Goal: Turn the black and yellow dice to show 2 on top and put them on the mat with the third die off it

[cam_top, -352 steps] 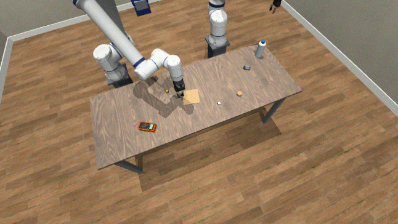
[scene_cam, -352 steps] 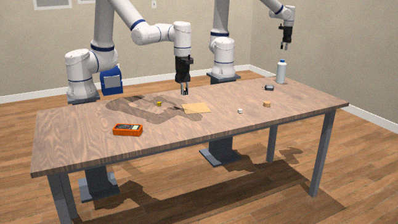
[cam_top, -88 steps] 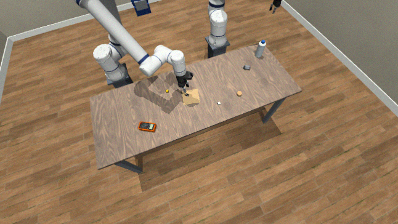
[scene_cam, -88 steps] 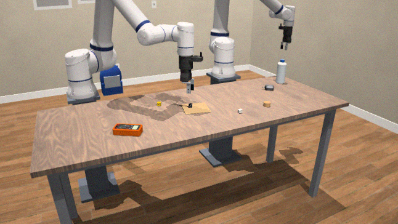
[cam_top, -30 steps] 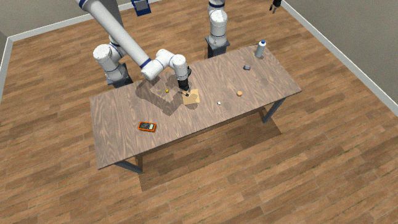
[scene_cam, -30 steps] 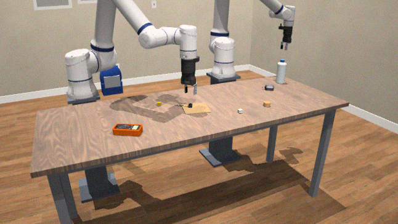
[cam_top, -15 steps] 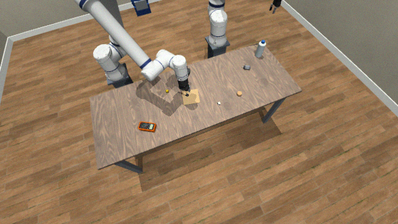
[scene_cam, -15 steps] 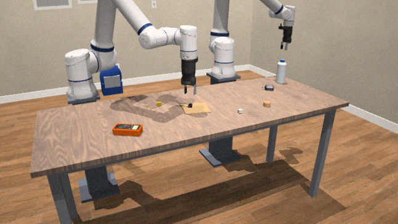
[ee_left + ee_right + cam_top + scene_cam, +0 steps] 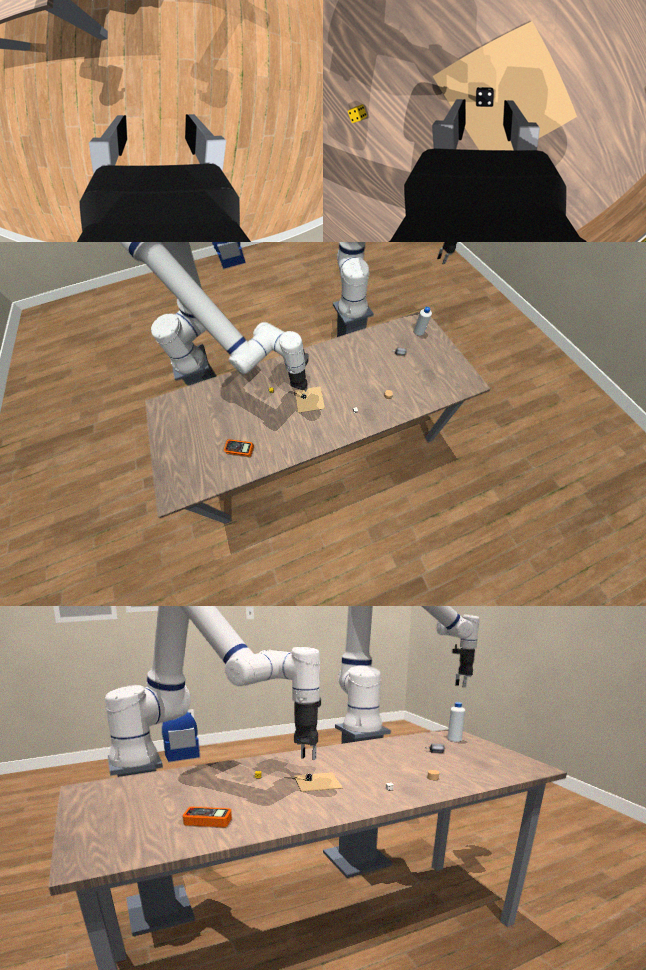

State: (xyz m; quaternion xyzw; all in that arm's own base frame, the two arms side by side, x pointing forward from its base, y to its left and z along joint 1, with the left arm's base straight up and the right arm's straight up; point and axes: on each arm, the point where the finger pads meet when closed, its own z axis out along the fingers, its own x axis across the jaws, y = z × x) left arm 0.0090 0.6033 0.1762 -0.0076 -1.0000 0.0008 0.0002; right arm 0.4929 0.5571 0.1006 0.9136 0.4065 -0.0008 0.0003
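Note:
Now: right hand 90 mm above the black die. The rest, counted from my right hand: tan mat: 20 mm ahead, 20 mm to the left, 100 mm below; then white die: 180 mm ahead, 210 mm to the left, 90 mm below; then yellow die: 110 mm behind, 150 mm to the right, 90 mm below.

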